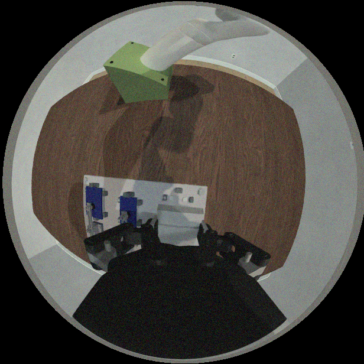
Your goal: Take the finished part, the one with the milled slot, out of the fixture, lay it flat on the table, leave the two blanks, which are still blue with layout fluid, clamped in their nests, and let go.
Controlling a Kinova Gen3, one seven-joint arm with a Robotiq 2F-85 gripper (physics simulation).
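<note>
The finished part [180, 229], a bare silver-grey block with a darker slot band across it, is between the fingers of my gripper [178, 224]. My gripper is shut on it by its two sides. The part hangs above the right end of the pale fixture plate [112, 188], with the small grey locators of a nest showing beyond its far edge. One blue blank [95, 197] sits in the left nest with a clamp [90, 210] over it. The other blue blank [129, 203] sits in the middle nest, also with a clamp [125, 216] on it. The part's underside is hidden.
The brown wooden table [240, 150] extends beyond the fixture and to its right. A green pedestal [142, 86] stands at the far side, with the pale robot arm [172, 49] rising from it. Dark shadows of the arm fall across the table between the pedestal and the fixture.
</note>
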